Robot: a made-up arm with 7 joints. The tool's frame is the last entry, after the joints.
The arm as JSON. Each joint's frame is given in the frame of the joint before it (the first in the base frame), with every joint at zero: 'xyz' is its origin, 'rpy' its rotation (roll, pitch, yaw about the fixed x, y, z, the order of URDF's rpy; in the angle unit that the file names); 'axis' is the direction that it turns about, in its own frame. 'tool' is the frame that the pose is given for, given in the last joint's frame.
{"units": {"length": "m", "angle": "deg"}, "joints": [
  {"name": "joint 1", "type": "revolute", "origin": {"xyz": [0.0, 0.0, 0.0], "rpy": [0.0, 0.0, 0.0]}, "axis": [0.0, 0.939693, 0.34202]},
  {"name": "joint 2", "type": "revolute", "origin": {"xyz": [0.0, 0.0, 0.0], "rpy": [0.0, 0.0, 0.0]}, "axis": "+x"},
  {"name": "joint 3", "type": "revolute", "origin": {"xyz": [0.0, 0.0, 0.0], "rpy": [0.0, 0.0, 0.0]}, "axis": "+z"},
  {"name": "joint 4", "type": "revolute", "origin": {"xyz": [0.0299, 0.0, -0.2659], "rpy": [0.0, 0.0, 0.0]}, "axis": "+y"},
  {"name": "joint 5", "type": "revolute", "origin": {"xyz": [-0.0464, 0.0, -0.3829], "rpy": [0.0, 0.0, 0.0]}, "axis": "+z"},
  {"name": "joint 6", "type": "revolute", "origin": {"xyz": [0.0, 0.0, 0.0], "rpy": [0.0, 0.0, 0.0]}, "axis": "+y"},
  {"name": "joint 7", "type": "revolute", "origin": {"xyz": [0.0, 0.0, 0.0], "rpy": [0.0, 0.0, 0.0]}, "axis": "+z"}
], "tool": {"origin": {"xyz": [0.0, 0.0, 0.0], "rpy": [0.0, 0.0, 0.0]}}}
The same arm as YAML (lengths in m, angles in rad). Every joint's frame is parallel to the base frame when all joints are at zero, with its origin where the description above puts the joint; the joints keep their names.
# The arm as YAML. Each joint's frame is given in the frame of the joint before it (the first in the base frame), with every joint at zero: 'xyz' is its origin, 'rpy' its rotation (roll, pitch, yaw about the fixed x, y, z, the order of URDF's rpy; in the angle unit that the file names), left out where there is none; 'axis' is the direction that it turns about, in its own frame. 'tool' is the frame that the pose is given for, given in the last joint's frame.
units:
  length: m
  angle: rad
joints:
  - name: joint 1
    type: revolute
    origin:
      xyz: [0.0, 0.0, 0.0]
    axis: [0.0, 0.9397, 0.342]
  - name: joint 2
    type: revolute
    origin:
      xyz: [0.0, 0.0, 0.0]
    axis: [1.0, 0.0, 0.0]
  - name: joint 3
    type: revolute
    origin:
      xyz: [0.0, 0.0, 0.0]
    axis: [0.0, 0.0, 1.0]
  - name: joint 4
    type: revolute
    origin:
      xyz: [0.0299, 0.0, -0.2659]
    axis: [0.0, 1.0, 0.0]
  - name: joint 5
    type: revolute
    origin:
      xyz: [-0.0464, 0.0, -0.3829]
    axis: [0.0, 0.0, 1.0]
  - name: joint 6
    type: revolute
    origin:
      xyz: [0.0, 0.0, 0.0]
    axis: [0.0, 1.0, 0.0]
  - name: joint 7
    type: revolute
    origin:
      xyz: [0.0, 0.0, 0.0]
    axis: [0.0, 0.0, 1.0]
tool:
  origin:
    xyz: [0.0, 0.0, 0.0]

